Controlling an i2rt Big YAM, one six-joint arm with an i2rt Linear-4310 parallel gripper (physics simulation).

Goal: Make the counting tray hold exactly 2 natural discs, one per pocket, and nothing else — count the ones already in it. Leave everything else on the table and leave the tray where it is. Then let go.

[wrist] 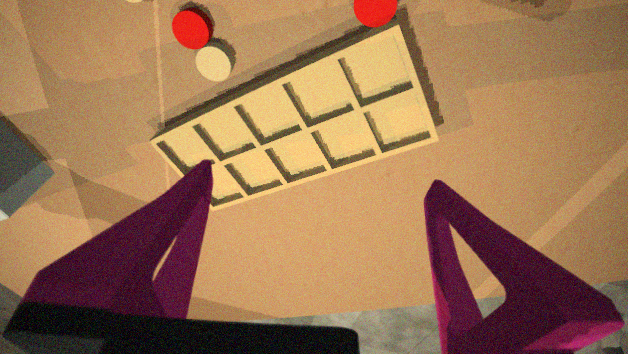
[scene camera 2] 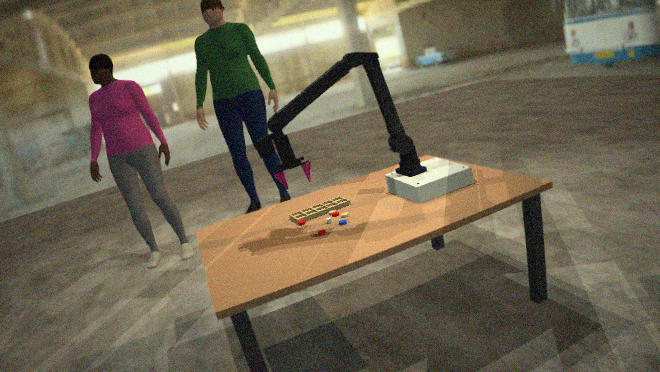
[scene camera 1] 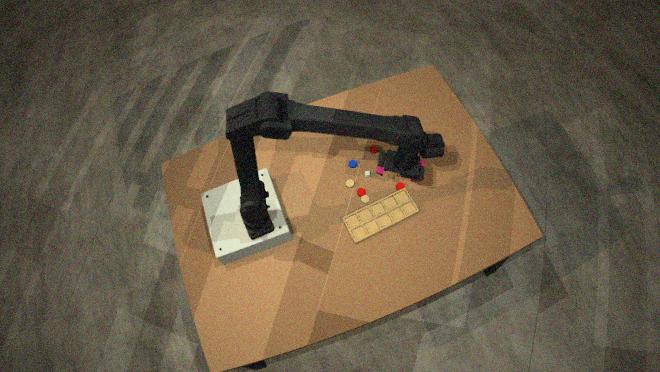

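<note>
The counting tray is pale wood with two rows of square pockets. No disc shows in its pockets; my finger covers part of the near-left corner in the wrist view. One natural disc lies by the tray's long side, touching or nearly touching a red disc. Another natural disc lies farther from the tray. My gripper is open and empty, high above the table, with its magenta fingers wide apart.
A second red disc lies close against the tray's far-right corner. Another red disc, a blue disc and a small white cube lie beyond. The arm stands on a white base.
</note>
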